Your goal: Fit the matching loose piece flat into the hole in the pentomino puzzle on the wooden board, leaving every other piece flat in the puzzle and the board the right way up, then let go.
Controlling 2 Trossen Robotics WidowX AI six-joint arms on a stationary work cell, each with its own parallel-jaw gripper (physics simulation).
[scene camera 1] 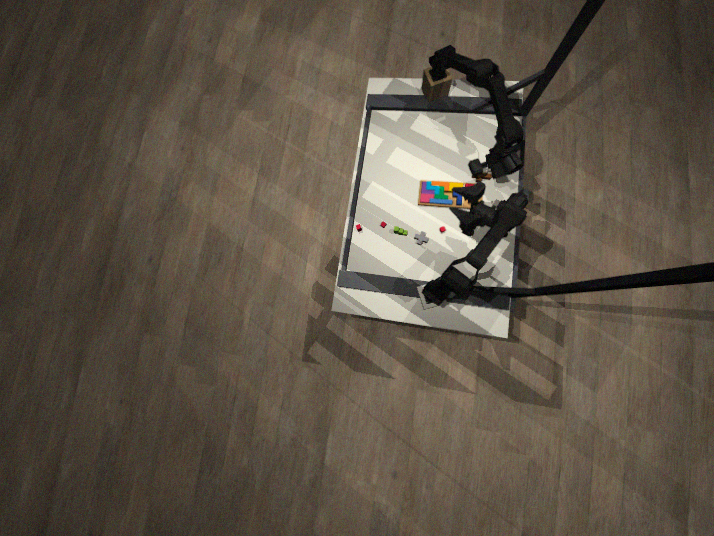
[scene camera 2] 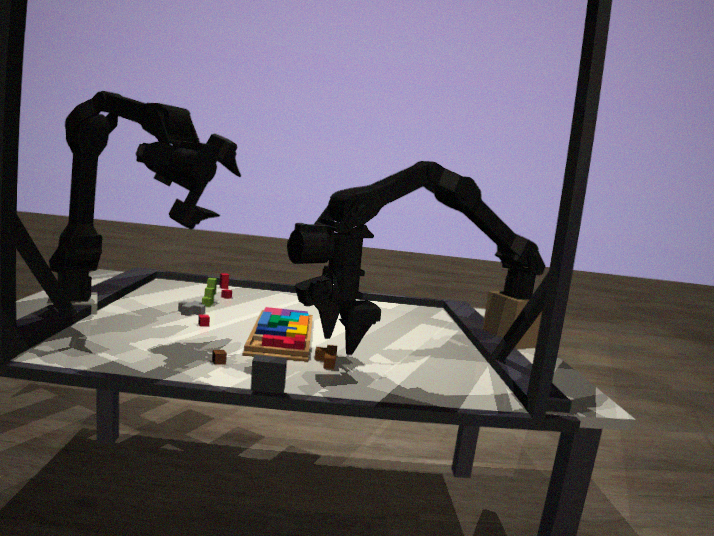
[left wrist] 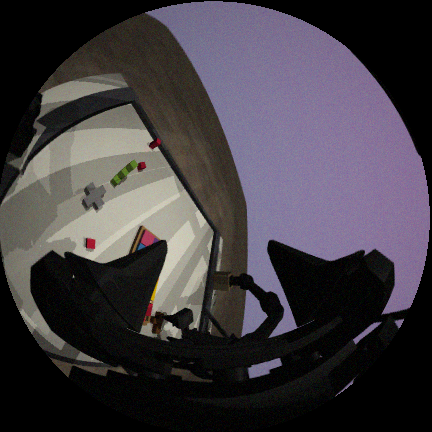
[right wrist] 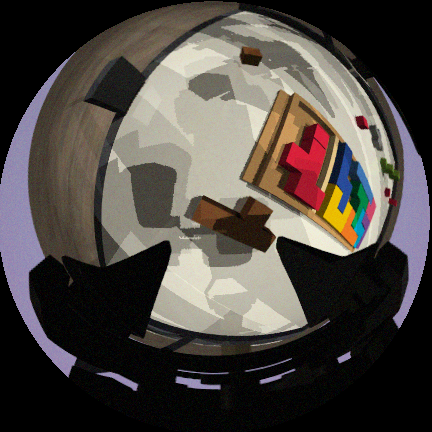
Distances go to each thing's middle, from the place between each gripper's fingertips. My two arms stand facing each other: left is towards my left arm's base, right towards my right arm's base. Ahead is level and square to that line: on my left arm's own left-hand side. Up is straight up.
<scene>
Now: the red piece (right wrist: 303, 162) 5 cm ahead of my right hand, 9 cm to the left of it and 2 cm below it. Round my right hand: tan box (scene camera 2: 501, 311): 22 cm ahead, 44 cm to the right, 2 cm above; wooden puzzle board (scene camera 2: 253, 345): 15 cm ahead, 10 cm to the left, 3 cm below.
The wooden puzzle board lies 27 cm below my left hand, 14 cm to the right of it and 5 cm behind it. From my left hand the other things lie so: tan box: 68 cm to the right, 22 cm below, 2 cm ahead; red piece: 26 cm below, 15 cm to the right, 14 cm behind.
</scene>
